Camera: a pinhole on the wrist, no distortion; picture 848 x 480 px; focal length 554.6 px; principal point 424.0 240.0 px. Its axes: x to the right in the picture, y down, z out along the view. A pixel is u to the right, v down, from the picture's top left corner.
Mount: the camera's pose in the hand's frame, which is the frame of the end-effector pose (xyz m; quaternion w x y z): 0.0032 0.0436 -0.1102 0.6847 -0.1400 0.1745 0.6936
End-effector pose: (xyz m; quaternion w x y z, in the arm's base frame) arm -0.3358 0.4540 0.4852 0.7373 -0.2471 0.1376 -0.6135
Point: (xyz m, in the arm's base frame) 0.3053 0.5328 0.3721
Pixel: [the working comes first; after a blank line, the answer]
In the camera's frame: 0.3524 -0.0259 0.5657

769.5 214.6
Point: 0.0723 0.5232 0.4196
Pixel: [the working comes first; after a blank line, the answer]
In the camera's frame: 0.1883 0.0050 0.3961

687.6 247.0
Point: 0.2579 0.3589 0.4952
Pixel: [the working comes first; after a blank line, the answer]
In the camera's frame: 0.2143 -0.1948 0.5591

636.6 46.8
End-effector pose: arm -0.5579 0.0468 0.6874 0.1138 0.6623 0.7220 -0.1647
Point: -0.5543 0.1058 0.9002
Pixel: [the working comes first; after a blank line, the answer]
In the camera's frame: -0.0013 0.0253 -0.1228

behind the camera
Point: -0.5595 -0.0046 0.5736
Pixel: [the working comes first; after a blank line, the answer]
In the camera's frame: -0.1366 0.0186 0.1943

34.1 293.2
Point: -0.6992 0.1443 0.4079
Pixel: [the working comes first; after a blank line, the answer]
In the camera's frame: -0.2886 -0.1895 0.2462

outside the picture
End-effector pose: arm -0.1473 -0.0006 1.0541 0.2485 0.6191 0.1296 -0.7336
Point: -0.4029 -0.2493 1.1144
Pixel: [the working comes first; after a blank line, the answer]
In the camera's frame: -0.1654 0.0062 0.4332

212.3 248.0
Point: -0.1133 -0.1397 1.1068
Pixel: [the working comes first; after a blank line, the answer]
In the camera's frame: 0.0188 0.0378 0.1862

480.1 352.5
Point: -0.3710 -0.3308 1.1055
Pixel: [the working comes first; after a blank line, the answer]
In the camera's frame: -0.0950 -0.0151 0.4815

314.6 222.6
